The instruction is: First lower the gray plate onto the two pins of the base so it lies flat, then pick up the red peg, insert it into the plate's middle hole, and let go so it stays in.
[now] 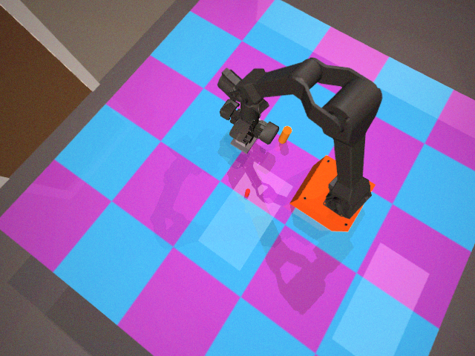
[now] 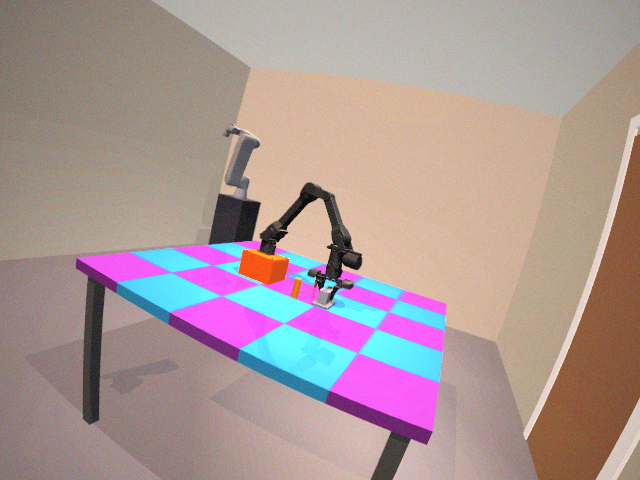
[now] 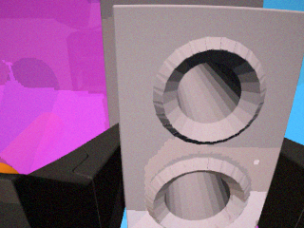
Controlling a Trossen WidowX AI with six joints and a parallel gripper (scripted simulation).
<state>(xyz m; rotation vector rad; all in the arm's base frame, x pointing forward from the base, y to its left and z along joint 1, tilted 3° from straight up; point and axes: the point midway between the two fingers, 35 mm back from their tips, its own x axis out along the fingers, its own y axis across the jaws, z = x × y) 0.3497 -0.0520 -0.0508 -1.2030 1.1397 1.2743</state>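
My gripper tip is 30 mm below the gray plate. From my gripper tip the other things lie so: red peg: 180 mm to the left, 120 mm behind, 20 mm above; then orange cylinder: 110 mm behind, 60 mm to the right, 20 mm above; then base: 20 mm below.
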